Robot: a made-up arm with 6 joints.
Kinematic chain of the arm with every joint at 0, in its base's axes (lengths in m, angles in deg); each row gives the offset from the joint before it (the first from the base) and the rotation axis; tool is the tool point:
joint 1: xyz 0 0 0.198 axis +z
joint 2: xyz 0 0.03 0 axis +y
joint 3: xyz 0 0 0.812 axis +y
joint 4: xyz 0 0 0.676 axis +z
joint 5: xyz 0 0 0 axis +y
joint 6: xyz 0 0 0.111 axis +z
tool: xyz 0 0 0
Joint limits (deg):
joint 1: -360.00..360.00
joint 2: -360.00..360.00
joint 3: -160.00..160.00
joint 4: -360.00..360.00
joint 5: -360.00..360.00
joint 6: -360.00..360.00
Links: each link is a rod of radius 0.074 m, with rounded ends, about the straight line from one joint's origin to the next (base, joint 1, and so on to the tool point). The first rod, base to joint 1, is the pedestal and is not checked.
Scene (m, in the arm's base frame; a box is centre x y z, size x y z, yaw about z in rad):
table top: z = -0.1
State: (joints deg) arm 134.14 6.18 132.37 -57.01 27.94 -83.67
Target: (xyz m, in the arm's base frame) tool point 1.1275 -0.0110 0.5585
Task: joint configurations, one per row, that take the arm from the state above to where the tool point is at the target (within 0.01 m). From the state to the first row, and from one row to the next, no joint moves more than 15 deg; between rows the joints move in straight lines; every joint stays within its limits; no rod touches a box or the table.
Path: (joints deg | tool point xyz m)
1: 119.28 9.03 126.72 -57.69 28.15 -83.67 | -0.3042 0.5717 0.4261
2: 104.42 11.88 121.07 -58.36 28.36 -83.67 | -0.1635 0.6958 0.4452
3: 89.57 14.73 115.42 -59.04 28.56 -83.67 | 0.0214 0.7799 0.4637
4: 74.71 17.58 109.78 -59.72 28.77 -83.67 | 0.2380 0.8094 0.4814
5: 59.85 20.44 104.13 -60.39 28.98 -83.67 | 0.4691 0.7742 0.4983
6: 44.99 23.29 98.48 -61.07 29.19 -83.67 | 0.6943 0.6695 0.5146
7: 30.13 26.14 92.83 -61.74 29.40 -83.67 | 0.8923 0.4971 0.5301
8: 15.28 28.99 87.18 -62.42 29.61 -83.67 | 1.0425 0.2655 0.5448
9: 0.42 31.84 81.53 -63.10 29.81 -83.67 | 1.1275 -0.0109 0.5585

